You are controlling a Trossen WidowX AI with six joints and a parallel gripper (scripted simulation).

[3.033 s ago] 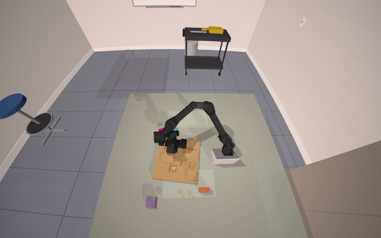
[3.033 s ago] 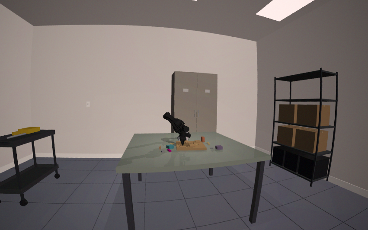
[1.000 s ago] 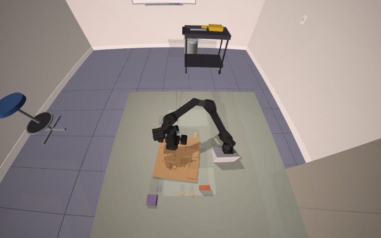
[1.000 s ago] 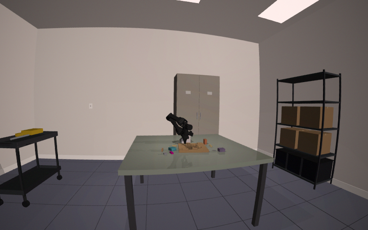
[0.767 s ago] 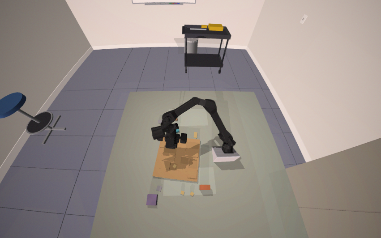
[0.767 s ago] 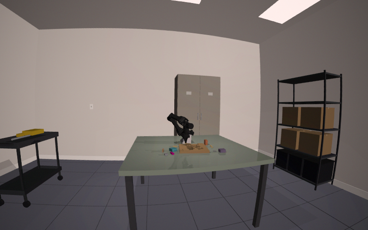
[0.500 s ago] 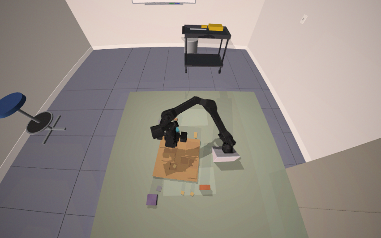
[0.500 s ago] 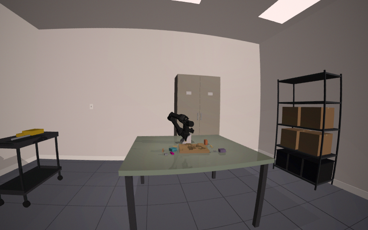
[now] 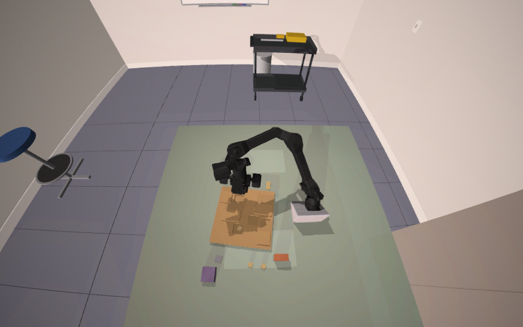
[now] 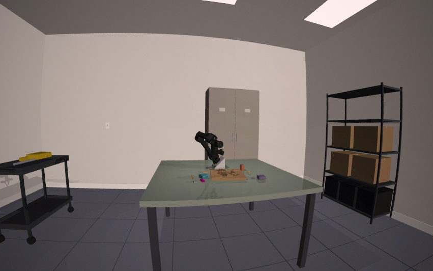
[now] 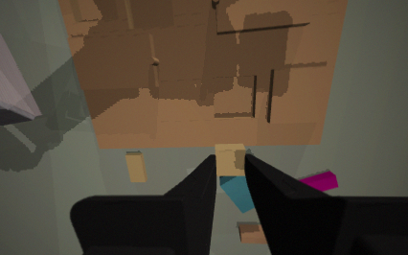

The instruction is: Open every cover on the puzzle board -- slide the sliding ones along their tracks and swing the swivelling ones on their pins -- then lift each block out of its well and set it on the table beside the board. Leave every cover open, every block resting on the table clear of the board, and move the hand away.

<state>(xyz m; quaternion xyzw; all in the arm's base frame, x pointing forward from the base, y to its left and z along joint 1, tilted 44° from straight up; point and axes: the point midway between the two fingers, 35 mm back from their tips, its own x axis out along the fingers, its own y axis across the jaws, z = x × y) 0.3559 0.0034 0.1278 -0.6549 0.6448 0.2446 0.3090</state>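
My gripper tip is now 10 cm to the left of the teal block, 10 cm above it and 3 cm short of it. The rest, counted from my gripper tip: orange stick: 20 cm to the right, 10 cm below, 4 cm ahead; orange block: 31 cm to the left, 20 cm behind, 8 cm below; magenta bar: 13 cm ahead, 11 cm to the right, 11 cm below.
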